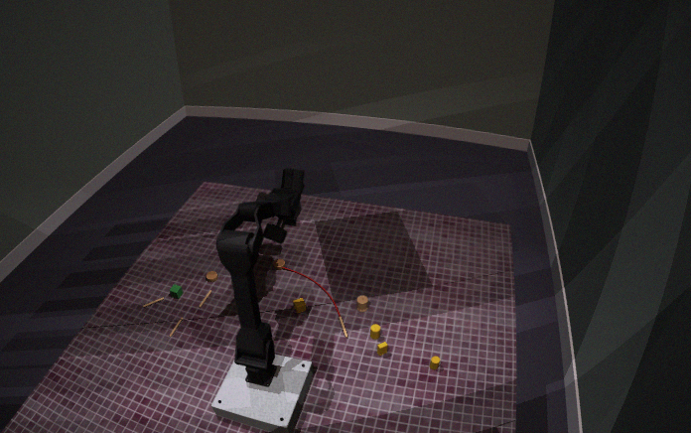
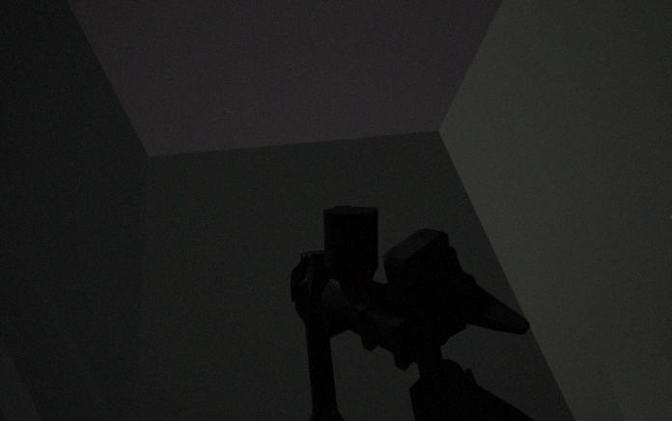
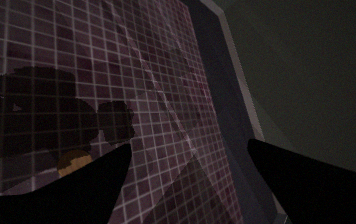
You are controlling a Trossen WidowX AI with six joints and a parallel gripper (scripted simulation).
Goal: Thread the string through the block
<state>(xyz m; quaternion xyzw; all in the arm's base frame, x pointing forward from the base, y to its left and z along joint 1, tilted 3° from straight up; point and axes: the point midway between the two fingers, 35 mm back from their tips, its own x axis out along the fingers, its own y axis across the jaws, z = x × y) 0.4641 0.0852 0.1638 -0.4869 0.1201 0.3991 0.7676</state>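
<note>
The yellow wooden block lies 21 cm behind my gripper tip, 17 cm below it and 12 cm to the right of it. From my gripper tip the other things lie so: round wooden button (18 cm below, 5 cm behind); thin wooden stick (25 cm to the right, 23 cm behind, 18 cm below); wooden cylinder (30 cm to the right, 17 cm below, 16 cm behind).
</note>
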